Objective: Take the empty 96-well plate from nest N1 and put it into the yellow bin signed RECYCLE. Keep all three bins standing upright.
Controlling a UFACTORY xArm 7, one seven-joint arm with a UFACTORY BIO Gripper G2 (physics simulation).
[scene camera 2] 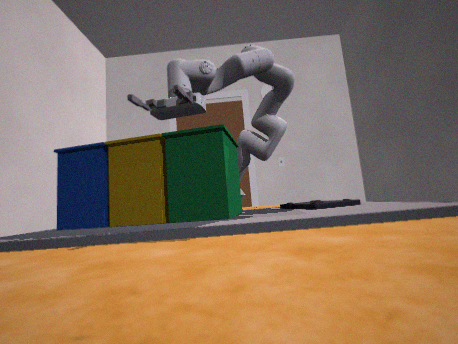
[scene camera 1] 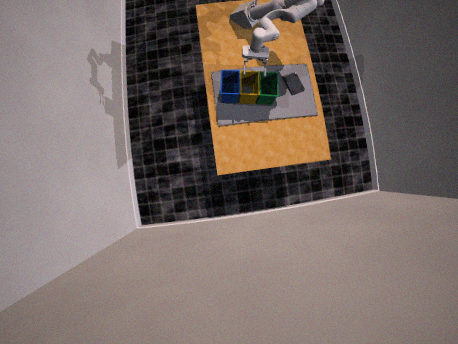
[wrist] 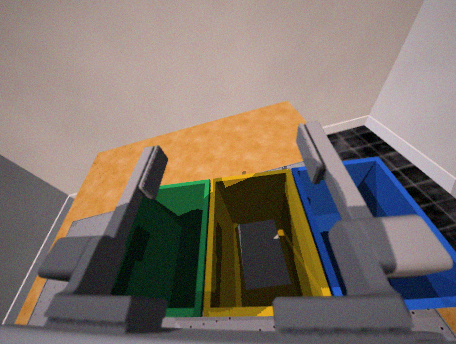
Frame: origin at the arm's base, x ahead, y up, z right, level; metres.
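Seen in the pictures: hand at its tool point: (scene camera 2: 156, 96) (scene camera 1: 254, 72) (wrist: 226, 162); arm's base at its link origin: (scene camera 1: 253, 13).
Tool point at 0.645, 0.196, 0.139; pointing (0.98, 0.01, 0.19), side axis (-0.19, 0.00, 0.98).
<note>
Pixels of each thing's top centre, then the offset from my tool point to it, as dx, dy, dz. Level surfaces: height alone.
- yellow bin at its top centre: (wrist: 255, 226) (scene camera 2: 153, 147) (scene camera 1: 249, 82) -0.003, -0.128, +0.014
- blue bin at its top centre: (wrist: 364, 216) (scene camera 2: 106, 153) (scene camera 1: 230, 81) -0.025, -0.128, +0.145
- green bin at its top centre: (wrist: 162, 234) (scene camera 2: 205, 139) (scene camera 1: 269, 83) +0.019, -0.128, -0.117
- plate at its top centre: (wrist: 261, 250) (scene camera 1: 246, 93) +0.008, -0.291, +0.018
- dark flat nest at its top centre: (scene camera 2: 315, 200) (scene camera 1: 294, 83) -0.048, -0.293, -0.378
- orange table at its surface level: dy -0.321
My gripper (scene camera 1: 255, 73) (scene camera 2: 154, 94) (wrist: 232, 162) is open and empty, above the bins, with its fingers spread over the yellow bin. The yellow bin (scene camera 1: 248, 100) (scene camera 2: 136, 182) (wrist: 302, 225) stands upright between the blue bin (scene camera 1: 230, 92) (scene camera 2: 82, 187) and the green bin (scene camera 1: 270, 90) (scene camera 2: 200, 180) (wrist: 185, 200), which also stand upright. In the wrist view a flat grey rectangle, apparently the plate (wrist: 265, 255), lies low inside the yellow bin, in shadow. Its wells cannot be made out. The RECYCLE sign is not readable.
A dark flat nest (scene camera 1: 293, 83) (scene camera 2: 320, 204) lies on the grey board (scene camera 1: 295, 110) (scene camera 2: 280, 220), beyond the green bin and apart from it. The board rests on the orange table (scene camera 1: 272, 145) (scene camera 2: 225, 285). The bins stand side by side, close together.
</note>
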